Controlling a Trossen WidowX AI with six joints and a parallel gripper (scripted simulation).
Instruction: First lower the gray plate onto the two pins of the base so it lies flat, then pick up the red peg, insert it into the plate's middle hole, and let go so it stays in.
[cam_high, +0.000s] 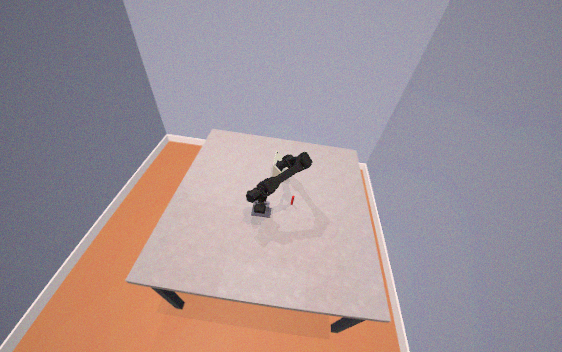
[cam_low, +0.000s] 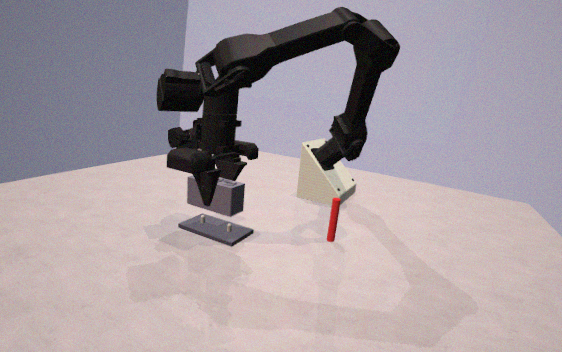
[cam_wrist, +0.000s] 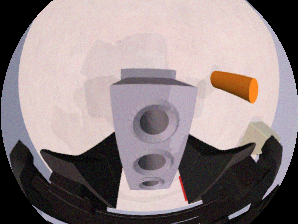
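Right now my gripper tip is 4 cm above the dark base. The rest, counted from my gripper tip: gray plate: 3 cm above; orange cylinder: 11 cm behind, 7 cm to the right, 1 cm below; red peg: 11 cm behind, 18 cm to the left, 1 cm below.
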